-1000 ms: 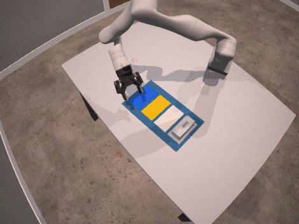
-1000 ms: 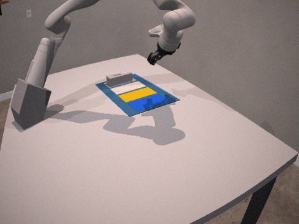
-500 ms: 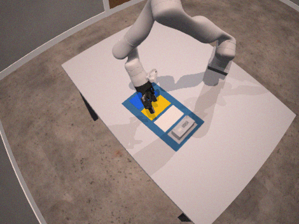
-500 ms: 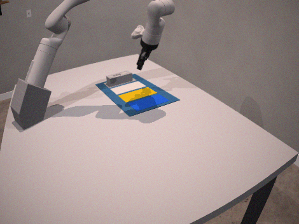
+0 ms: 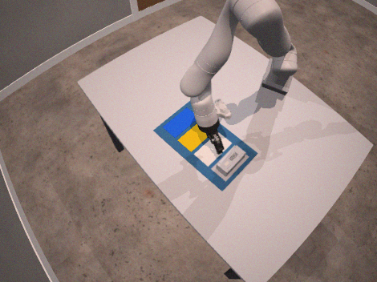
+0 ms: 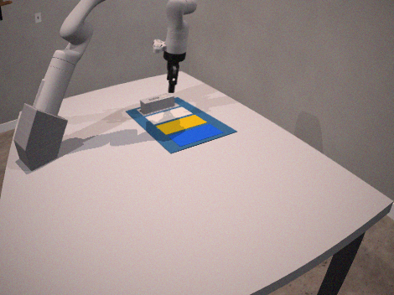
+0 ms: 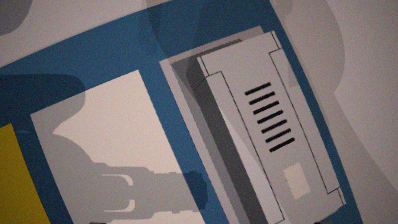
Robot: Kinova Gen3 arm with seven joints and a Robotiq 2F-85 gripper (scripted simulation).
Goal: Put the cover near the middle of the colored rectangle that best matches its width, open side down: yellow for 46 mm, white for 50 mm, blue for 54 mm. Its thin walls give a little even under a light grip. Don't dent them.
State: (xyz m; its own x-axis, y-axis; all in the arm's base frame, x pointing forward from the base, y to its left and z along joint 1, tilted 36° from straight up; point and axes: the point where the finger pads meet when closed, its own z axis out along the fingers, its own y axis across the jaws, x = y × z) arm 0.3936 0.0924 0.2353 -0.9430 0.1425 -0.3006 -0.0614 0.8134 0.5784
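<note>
My hand is 40 mm short of the dark blue mat, 60 mm to the left of it and 100 mm above it.
</note>
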